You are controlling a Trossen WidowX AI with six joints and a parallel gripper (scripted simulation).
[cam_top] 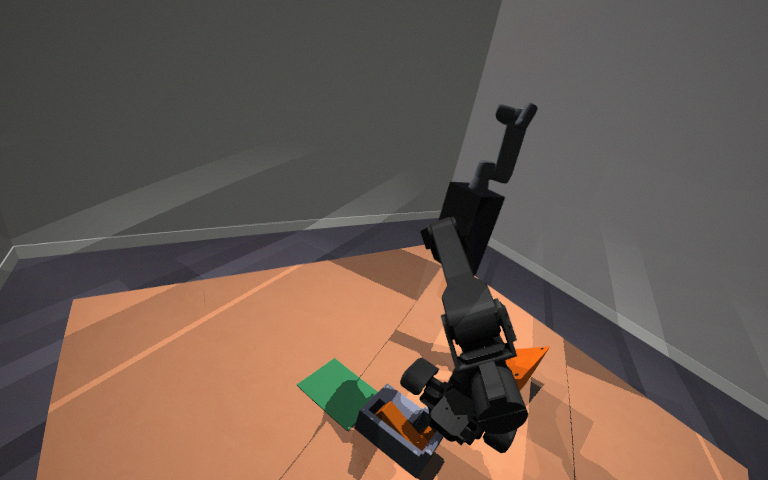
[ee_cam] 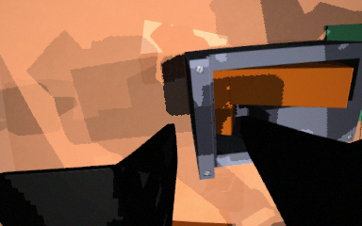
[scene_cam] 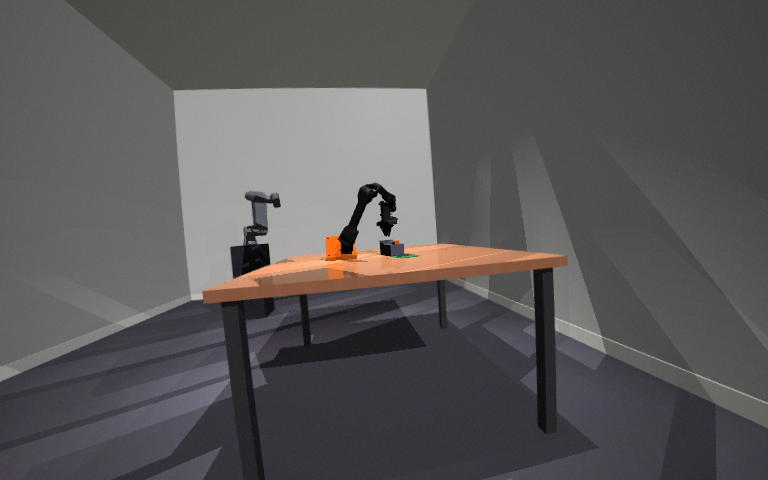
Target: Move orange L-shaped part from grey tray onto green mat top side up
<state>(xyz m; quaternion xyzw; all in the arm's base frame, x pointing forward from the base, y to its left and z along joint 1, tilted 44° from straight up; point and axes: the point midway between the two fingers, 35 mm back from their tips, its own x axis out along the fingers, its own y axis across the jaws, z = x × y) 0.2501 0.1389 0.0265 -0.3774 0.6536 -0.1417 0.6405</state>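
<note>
My gripper tip is 70 mm above the orange l-shaped part, 50 mm to the left of it and 10 mm short of it. Also, from my gripper tip: green mat: 220 mm to the right, 130 mm below, 60 mm ahead.
</note>
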